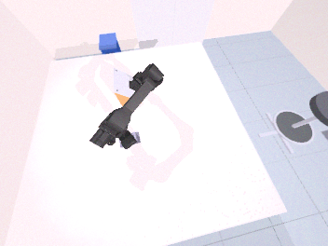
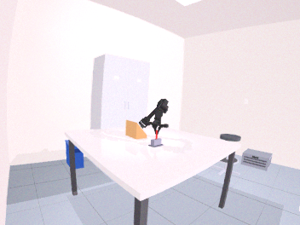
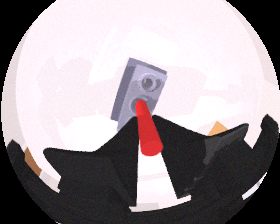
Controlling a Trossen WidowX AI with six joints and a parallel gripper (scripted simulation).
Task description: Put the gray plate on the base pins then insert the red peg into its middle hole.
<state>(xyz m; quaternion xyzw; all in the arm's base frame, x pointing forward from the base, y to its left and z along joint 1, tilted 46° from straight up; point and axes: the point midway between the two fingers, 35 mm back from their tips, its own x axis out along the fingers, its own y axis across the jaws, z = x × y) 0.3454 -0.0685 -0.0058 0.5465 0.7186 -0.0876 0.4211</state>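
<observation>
My gripper tip is now 10 mm above the red peg. The rest, counted from my gripper tip: gray plate (50 mm below).
</observation>
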